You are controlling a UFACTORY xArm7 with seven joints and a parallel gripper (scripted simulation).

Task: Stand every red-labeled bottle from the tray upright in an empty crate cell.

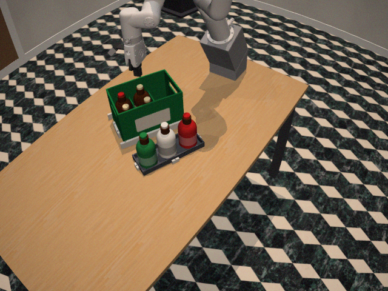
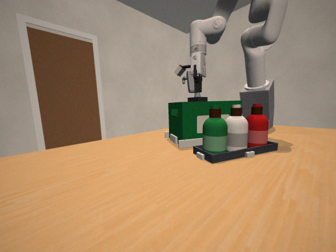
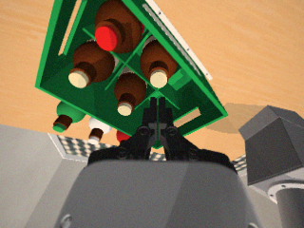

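Right now the red-labeled bottle is 270 mm to the left of my hand, 160 mm below it and 10 mm behind it. Round my hand: green crate: 160 mm below, 40 mm to the left, 20 mm ahead; green bottle: 220 mm to the left, 170 mm ahead, 160 mm below; white bottle: 240 mm to the left, 160 mm below, 80 mm ahead.
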